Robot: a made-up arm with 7 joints. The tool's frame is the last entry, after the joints.
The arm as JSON. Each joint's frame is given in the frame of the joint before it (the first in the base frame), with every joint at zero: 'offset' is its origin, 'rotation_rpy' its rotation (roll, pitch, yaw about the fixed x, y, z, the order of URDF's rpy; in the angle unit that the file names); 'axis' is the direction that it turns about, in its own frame. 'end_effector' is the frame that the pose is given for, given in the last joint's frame.
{
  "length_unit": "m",
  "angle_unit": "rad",
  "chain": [
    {
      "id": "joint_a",
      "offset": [
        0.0,
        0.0,
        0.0
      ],
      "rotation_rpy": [
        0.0,
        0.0,
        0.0
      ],
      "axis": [
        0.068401,
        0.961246,
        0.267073
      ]
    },
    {
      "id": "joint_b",
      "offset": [
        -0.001,
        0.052,
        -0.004
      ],
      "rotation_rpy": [
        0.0,
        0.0,
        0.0
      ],
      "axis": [
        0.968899,
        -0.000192,
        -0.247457
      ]
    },
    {
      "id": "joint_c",
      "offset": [
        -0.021,
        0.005,
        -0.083
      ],
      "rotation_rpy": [
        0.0,
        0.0,
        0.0
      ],
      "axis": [
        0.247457,
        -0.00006,
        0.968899
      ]
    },
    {
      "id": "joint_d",
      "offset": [
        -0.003,
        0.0,
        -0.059
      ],
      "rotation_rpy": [
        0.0,
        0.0,
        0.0
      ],
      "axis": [
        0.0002,
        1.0,
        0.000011
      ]
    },
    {
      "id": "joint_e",
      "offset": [
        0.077,
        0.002,
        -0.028
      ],
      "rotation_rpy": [
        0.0,
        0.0,
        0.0
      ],
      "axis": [
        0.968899,
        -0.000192,
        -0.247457
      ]
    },
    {
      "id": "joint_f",
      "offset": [
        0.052,
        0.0,
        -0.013
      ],
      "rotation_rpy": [
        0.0,
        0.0,
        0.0
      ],
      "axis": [
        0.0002,
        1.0,
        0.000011
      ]
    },
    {
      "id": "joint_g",
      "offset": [
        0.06,
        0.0,
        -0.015
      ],
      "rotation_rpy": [
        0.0,
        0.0,
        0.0
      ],
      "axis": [
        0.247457,
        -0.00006,
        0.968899
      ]
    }
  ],
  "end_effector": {
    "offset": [
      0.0,
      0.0,
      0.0
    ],
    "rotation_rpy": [
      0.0,
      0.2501,
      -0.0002
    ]
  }
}
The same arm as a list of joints. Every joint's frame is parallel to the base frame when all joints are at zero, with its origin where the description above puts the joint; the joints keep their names.
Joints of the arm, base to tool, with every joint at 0 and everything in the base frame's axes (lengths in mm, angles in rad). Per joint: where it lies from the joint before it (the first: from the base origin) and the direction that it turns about. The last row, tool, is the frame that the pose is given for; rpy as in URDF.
joint_a: origin 0.0 0.0 0.0 axis 0.068403 0.961235 0.26711
joint_b: origin -1.0 52.0 -4.0 axis 0.968889 -0.0002 -0.247497
joint_c: origin -21.0 5.0 -83.0 axis 0.247497 -0.0001 0.968889
joint_d: origin -3.0 0.0 -59.0 axis 0.0002 1 0
joint_e: origin 77.0 2.0 -28.0 axis 0.968889 -0.0002 -0.247497
joint_f: origin 52.0 0.0 -13.0 axis 0.0002 1 0
joint_g: origin 60.0 0.0 -15.0 axis 0.247497 -0.0001 0.968889
tool: origin 0.0 0.0 0.0 rpy 0.0000 0.2501 -0.0002

